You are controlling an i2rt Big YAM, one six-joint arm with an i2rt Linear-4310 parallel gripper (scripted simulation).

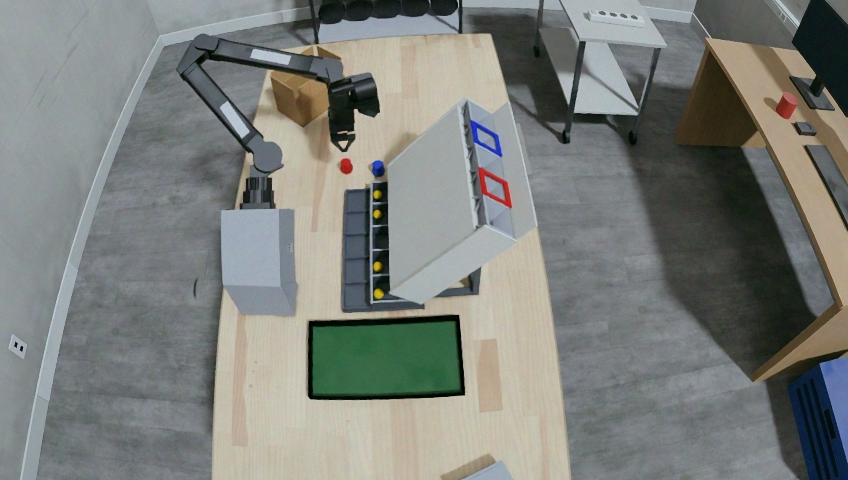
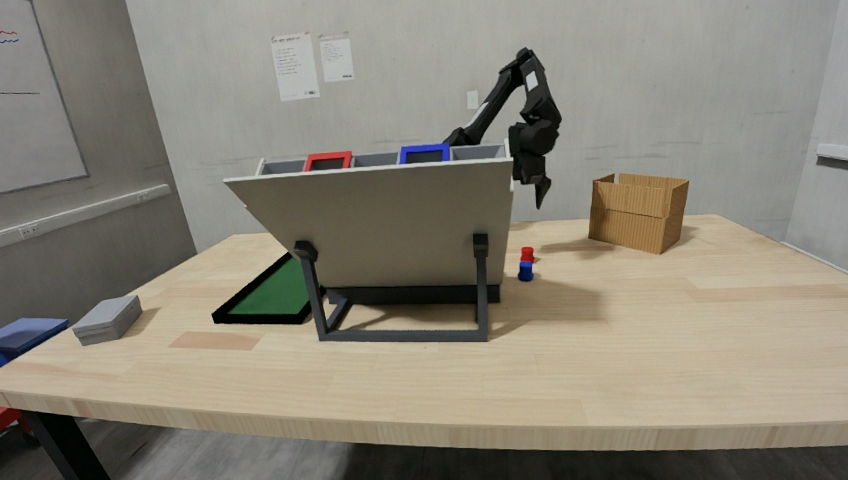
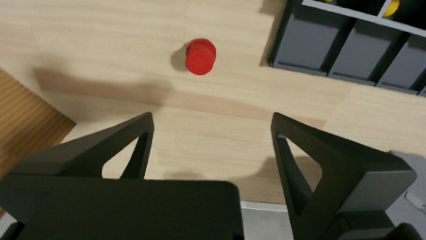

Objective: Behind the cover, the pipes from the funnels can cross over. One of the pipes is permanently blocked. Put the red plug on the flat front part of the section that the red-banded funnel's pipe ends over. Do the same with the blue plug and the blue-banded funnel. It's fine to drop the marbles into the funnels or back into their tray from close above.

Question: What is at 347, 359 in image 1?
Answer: A green tray.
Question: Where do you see a grey box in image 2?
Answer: At 110, 319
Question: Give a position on a green tray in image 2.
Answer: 280, 296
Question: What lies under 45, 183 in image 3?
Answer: My gripper.
